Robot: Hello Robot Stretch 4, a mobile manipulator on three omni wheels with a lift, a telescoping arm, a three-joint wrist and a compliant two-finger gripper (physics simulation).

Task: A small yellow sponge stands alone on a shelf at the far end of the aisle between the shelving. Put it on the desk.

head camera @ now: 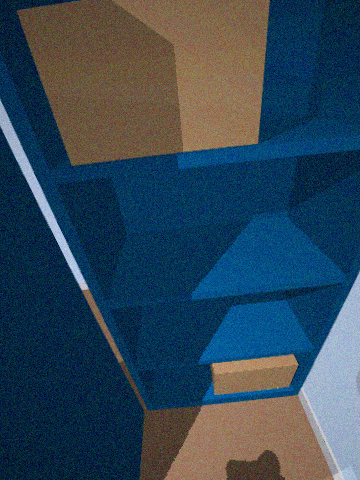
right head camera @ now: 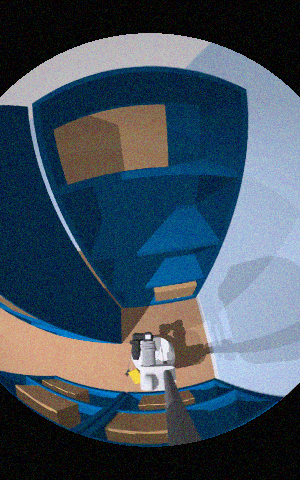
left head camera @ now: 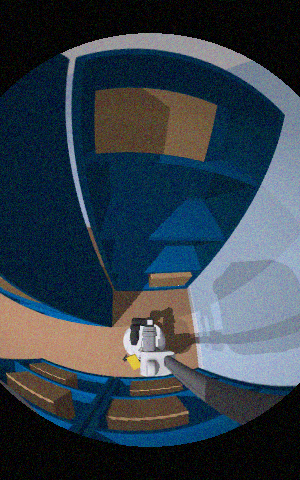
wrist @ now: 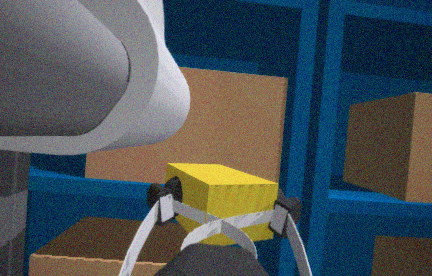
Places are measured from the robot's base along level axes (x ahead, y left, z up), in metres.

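Pixels of known places: gripper, between the fingertips: (right head camera: 134, 377) (left head camera: 132, 362).
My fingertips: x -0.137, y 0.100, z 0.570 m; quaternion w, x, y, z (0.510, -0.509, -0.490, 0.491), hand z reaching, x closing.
Observation:
For each thing: its middle in the pictures, then the offset to it from my fingertips.
- yellow sponge, middle of its body: (wrist: 213, 196) (left head camera: 133, 361) (right head camera: 136, 375) dx +0.012, dy -0.010, dz +0.002 m
- small box, middle of its body: (head camera: 246, 355) (right head camera: 172, 282) (left head camera: 167, 270) dx +0.929, dy -0.357, dz -0.386 m
The yellow sponge (wrist: 225, 200) (left head camera: 133, 362) (right head camera: 134, 376) is a block held between the two dark fingertips in the wrist view. My gripper (wrist: 223, 196) is shut on it, one fingertip at each side. In the left and right head camera views the sponge is beside the robot's white base and mast, to their left, above the aisle floor. In the wrist view the pale, rounded body of the robot fills the upper left, close to the sponge. The desk does not show in these views.
Blue shelving (head camera: 270, 147) (left head camera: 172, 242) stands ahead, with a large cardboard box (head camera: 220, 75) high up and a small box (head camera: 255, 376) at the bottom. More shelving with boxes (left head camera: 147, 414) (wrist: 235, 120) stands on the opposite side. A pale wall (right head camera: 265, 215) is at the right.

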